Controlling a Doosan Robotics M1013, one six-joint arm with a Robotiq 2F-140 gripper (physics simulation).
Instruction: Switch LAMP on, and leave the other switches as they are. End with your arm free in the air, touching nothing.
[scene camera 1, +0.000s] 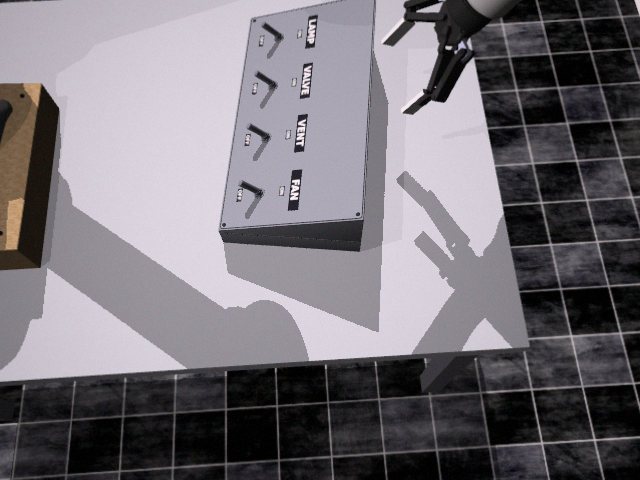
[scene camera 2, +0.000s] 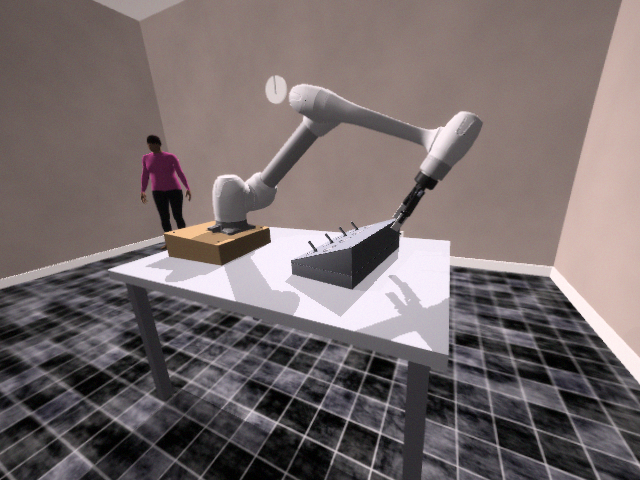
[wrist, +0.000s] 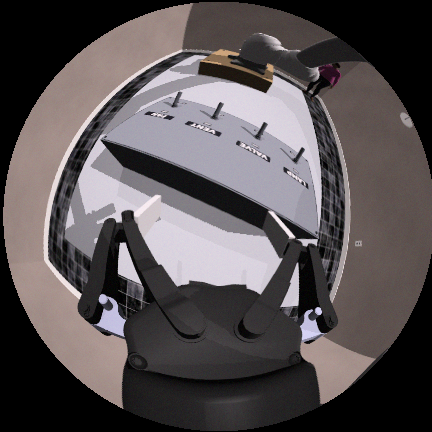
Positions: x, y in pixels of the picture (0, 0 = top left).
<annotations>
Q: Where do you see a grey sloped switch panel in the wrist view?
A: At 220, 160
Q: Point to a grey sloped switch panel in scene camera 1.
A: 311, 167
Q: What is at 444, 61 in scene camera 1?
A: My gripper.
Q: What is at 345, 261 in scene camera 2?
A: A grey sloped switch panel.
</annotations>
